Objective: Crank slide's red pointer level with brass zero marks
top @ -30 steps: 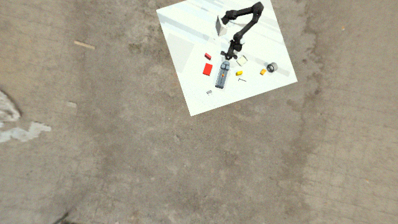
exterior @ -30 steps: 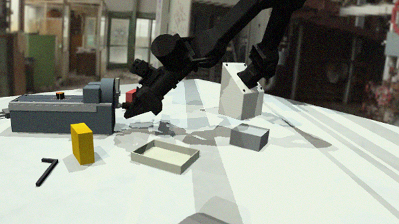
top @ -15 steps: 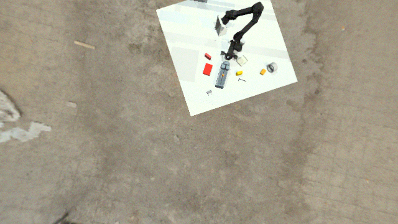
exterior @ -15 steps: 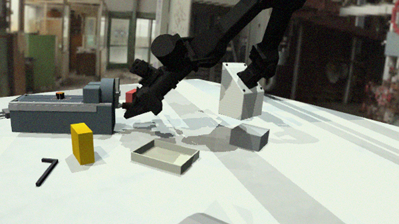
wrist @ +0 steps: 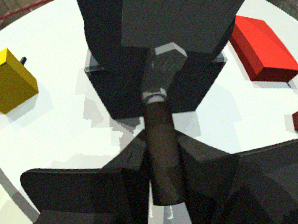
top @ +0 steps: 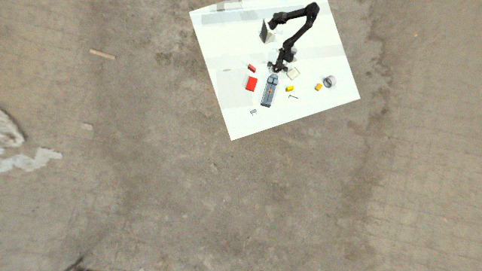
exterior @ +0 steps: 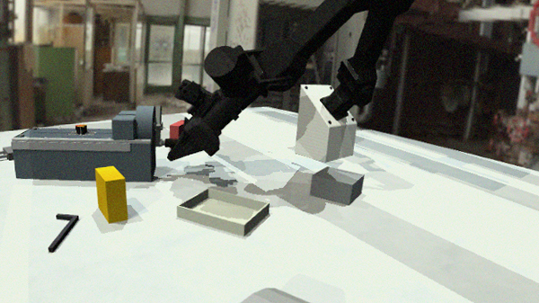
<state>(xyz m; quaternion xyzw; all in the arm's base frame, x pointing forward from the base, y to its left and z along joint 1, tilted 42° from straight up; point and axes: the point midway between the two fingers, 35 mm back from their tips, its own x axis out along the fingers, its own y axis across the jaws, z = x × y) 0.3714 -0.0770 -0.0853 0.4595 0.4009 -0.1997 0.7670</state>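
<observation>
The dark crank handle lies 10 mm behind my gripper tip, 10 mm to the left of it and 30 mm above it. The rest, counted from my gripper tip: red pointer: 130 mm ahead, 120 mm to the right, 50 mm above; then shallow grey tray: 50 mm ahead, 190 mm to the left, 30 mm below; then yellow block: 170 mm ahead, 80 mm to the left.
</observation>
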